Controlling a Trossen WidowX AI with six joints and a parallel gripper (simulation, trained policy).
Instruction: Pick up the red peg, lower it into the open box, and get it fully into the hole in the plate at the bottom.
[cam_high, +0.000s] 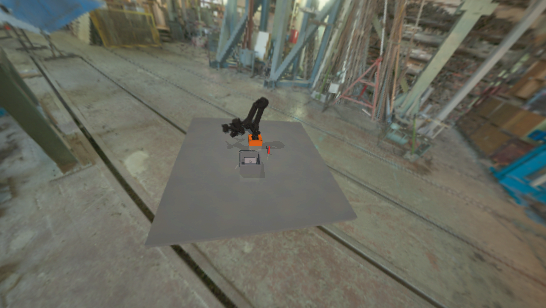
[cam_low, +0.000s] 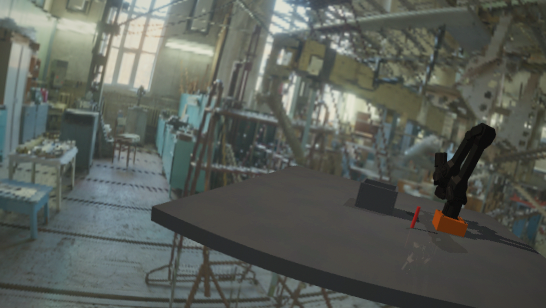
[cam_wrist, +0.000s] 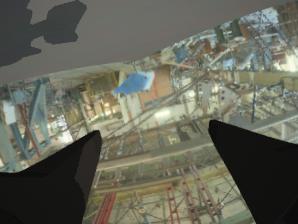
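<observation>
Right now my gripper tip is 370 mm to the right of the red peg, 250 mm short of it and 110 mm above it. Also, from my gripper tip: grey box 400 mm ahead, 180 mm to the left, 120 mm below; then pale plate 400 mm ahead, 180 mm to the left, 100 mm below.
</observation>
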